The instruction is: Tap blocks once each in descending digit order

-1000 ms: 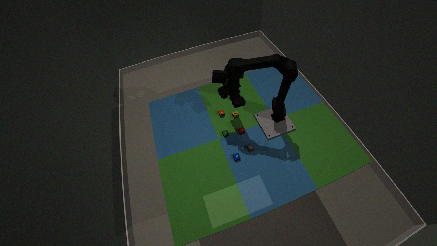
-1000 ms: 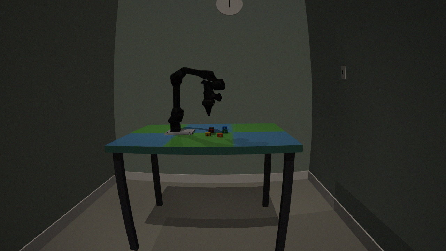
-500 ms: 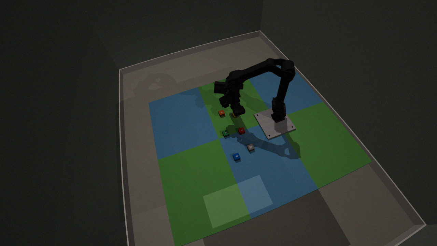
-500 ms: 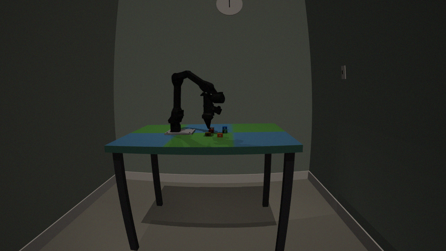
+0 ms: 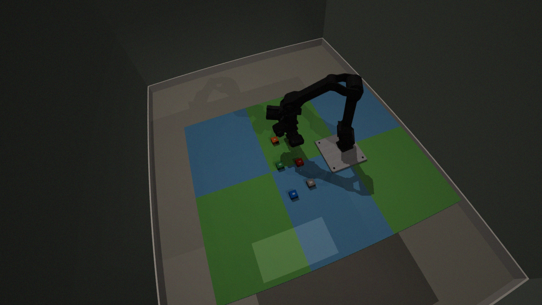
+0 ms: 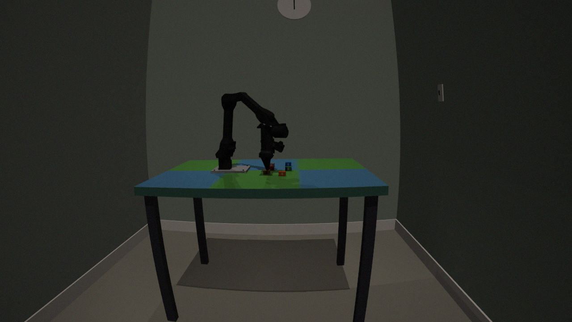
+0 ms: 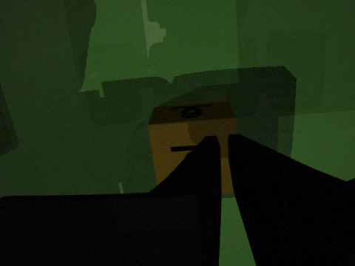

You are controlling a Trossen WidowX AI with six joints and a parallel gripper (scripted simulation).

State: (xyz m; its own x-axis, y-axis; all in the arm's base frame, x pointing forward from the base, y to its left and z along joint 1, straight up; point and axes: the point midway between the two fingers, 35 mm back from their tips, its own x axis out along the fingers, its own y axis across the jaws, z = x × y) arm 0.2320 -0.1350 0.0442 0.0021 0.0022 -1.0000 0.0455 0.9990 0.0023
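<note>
Right now my gripper tip is 1 cm to the right of the yellow block and 1 cm above it. Also, from my gripper tip: dark green block 10 cm ahead, 11 cm to the left, 1 cm below; orange block 7 cm ahead, 4 cm to the right, 1 cm below; red block 1 cm ahead, 13 cm to the left, 1 cm below.
</note>
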